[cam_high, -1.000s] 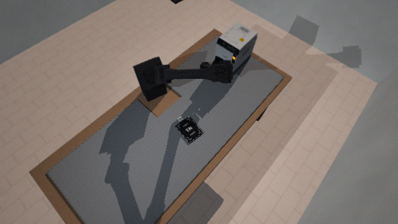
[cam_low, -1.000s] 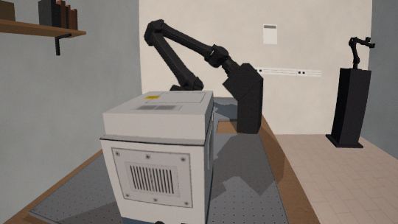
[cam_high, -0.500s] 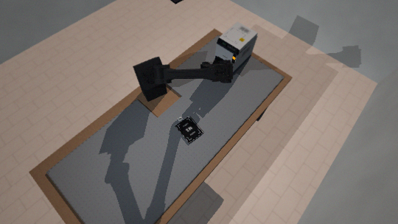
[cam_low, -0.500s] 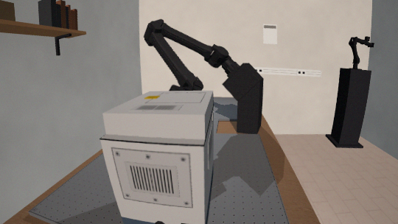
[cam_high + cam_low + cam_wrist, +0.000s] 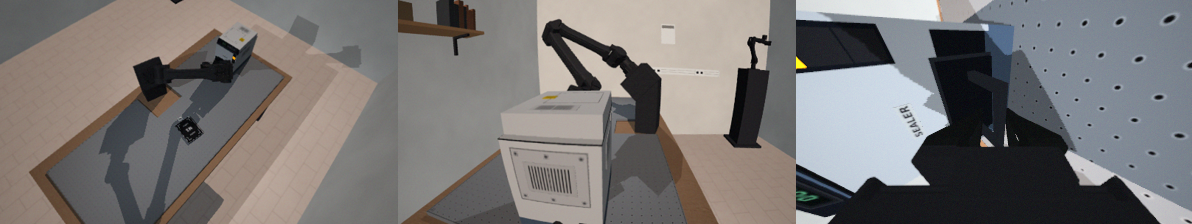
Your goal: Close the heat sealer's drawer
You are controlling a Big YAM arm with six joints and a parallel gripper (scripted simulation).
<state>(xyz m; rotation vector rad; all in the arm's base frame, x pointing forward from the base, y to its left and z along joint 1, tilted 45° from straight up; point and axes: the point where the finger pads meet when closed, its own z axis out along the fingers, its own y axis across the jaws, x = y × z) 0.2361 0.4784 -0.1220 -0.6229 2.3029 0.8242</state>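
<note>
My gripper is now 2 cm past the black sealer drawer, 11 cm to the right of it and 1 cm above it.
</note>
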